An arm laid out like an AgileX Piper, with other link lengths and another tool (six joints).
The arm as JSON. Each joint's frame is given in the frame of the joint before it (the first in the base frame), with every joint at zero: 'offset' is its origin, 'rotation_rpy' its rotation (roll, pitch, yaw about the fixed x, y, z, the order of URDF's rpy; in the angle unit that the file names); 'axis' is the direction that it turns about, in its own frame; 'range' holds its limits. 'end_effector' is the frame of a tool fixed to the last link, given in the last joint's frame.
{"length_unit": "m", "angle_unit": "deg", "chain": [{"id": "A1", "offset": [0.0, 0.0, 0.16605], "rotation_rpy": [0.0, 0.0, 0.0], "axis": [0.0, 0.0, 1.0], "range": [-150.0, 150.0]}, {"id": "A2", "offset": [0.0, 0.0, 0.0], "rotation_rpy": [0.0, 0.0, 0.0], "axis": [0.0, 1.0, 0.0], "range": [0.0, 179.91]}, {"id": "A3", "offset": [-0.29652, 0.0, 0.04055], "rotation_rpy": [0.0, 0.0, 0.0], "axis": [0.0, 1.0, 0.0], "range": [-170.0, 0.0]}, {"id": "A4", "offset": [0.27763, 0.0, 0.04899], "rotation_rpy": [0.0, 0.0, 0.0], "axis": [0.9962, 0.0, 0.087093], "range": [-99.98, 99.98]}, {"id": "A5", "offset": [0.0, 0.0, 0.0], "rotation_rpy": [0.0, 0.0, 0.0], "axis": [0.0, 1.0, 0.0], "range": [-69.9, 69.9]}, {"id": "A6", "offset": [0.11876, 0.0, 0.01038], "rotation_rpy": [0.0, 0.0, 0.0], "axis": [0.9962, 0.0, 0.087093], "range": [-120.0, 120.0]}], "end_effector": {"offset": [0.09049, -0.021, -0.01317], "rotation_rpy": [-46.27, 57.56, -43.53]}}
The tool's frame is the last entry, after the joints.
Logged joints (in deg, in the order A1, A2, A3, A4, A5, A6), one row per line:
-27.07 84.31 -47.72 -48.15 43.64 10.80
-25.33 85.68 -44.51 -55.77 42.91 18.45
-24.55 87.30 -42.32 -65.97 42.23 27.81
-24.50 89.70 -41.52 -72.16 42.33 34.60
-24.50 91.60 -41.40 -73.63 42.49 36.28
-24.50 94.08 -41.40 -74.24 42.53 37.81
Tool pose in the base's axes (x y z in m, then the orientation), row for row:
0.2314 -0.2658 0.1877 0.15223 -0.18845 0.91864 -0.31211
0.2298 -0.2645 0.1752 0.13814 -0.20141 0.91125 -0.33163
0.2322 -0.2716 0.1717 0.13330 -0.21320 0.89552 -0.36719
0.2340 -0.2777 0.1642 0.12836 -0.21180 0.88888 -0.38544
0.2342 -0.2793 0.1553 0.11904 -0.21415 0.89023 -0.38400
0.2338 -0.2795 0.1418 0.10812 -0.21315 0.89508 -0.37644
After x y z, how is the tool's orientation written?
As a quaternion, w x y z.
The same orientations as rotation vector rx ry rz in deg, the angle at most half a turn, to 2 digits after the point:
-30.98 151.03 -51.31
-33.38 151.00 -54.95
-35.43 148.80 -61.01
-35.29 148.11 -64.23
-35.87 149.13 -64.33
-35.93 150.89 -63.46

